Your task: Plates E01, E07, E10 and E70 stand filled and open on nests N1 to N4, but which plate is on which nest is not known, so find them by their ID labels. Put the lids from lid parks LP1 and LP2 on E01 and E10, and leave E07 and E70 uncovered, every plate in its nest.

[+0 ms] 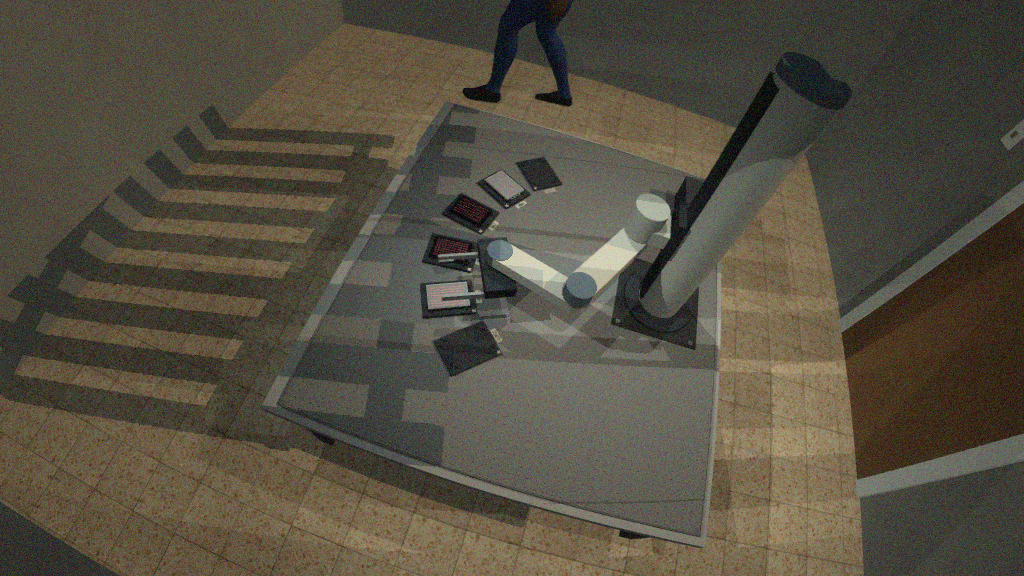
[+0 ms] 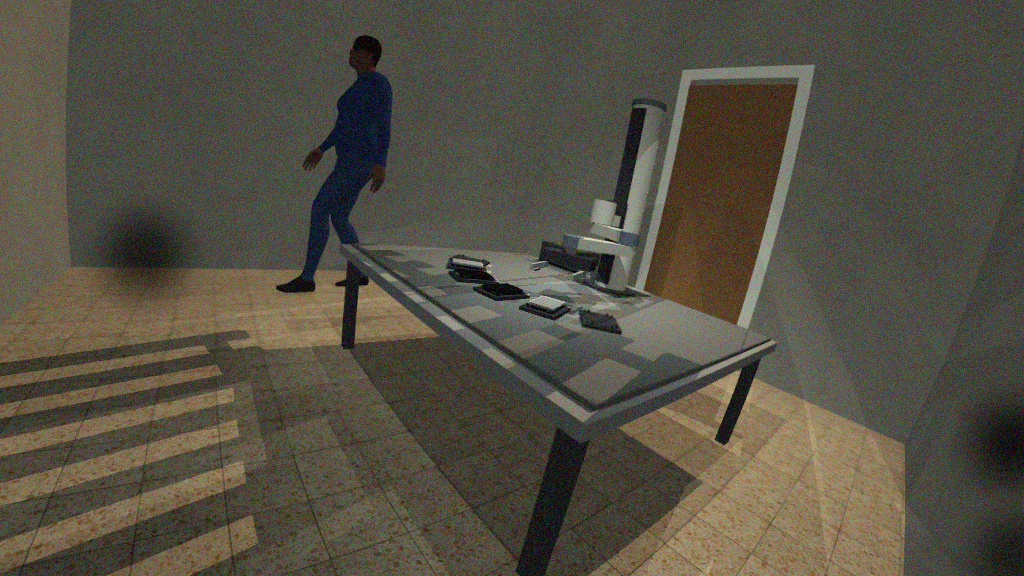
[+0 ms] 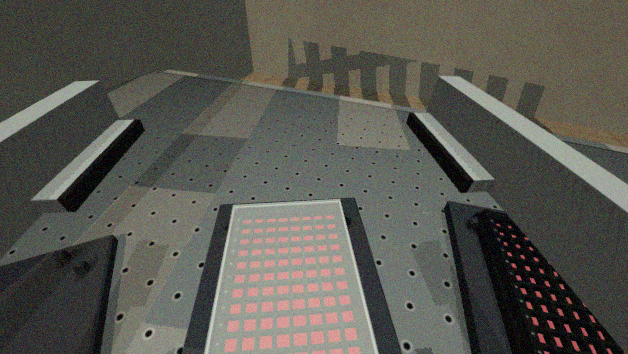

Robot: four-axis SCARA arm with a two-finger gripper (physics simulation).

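Pixels of known places: gripper, between the fingertips: (image 1: 439, 277) (image 2: 551, 272) (image 3: 278, 101); arm's base, origin of its link: (image 1: 656, 301) (image 2: 608, 290).
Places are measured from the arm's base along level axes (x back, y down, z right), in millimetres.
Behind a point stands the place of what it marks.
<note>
A plate with a clear lid (image 1: 448, 295) (image 2: 547, 305) @(x -697, y -41, z -273 mm) (image 3: 290, 275) @(x -667, y -41, z -240 mm) sits on its dark nest, lid flat, red wells showing through. My gripper (image 1: 458, 275) @(x -686, y -141, z -249 mm) (image 2: 558, 270) @(x -686, y -141, z -249 mm) (image 3: 278, 101) @(x -686, y -141, z -249 mm) is open and empty above it, fingers spread wider than the plate. An uncovered plate with red wells (image 1: 451, 249) @(x -714, y -37, z -70 mm) (image 2: 501, 289) @(x -742, y -38, z -95 mm) (image 3: 540, 280) @(x -719, y -38, z -89 mm) is beside it; another uncovered plate (image 1: 470, 212) @(x -709, y -35, z 108 mm) (image 2: 472, 275) @(x -741, y -36, z 85 mm) follows. A further plate (image 1: 504, 185) @(x -634, y -42, z 276 mm) (image 2: 469, 264) @(x -648, y -39, z 250 mm) has a pale lid. The lid parks, one at the near end (image 1: 467, 348) @(x -553, y -23, z -381 mm) (image 2: 600, 320) @(x -557, y -23, z -381 mm) (image 3: 55, 300) @(x -603, y -23, z -378 mm) and one at the far end (image 1: 538, 174) @(x -531, y -23, z 407 mm), are bare. ID labels are unreadable.
The stations form an arc on the grey table (image 1: 572, 437) @(x -194, y -13, z -542 mm) (image 2: 665, 322) @(x -224, y -13, z -439 mm). The arm's column (image 1: 737, 193) @(x -29, y -594, z -69 mm) (image 2: 646, 157) @(x -36, y -637, z -65 mm) stands at the table's side, near a dark box (image 2: 562, 255). A person in blue (image 1: 506, 53) (image 2: 366, 114) is beyond the table's far edge.
</note>
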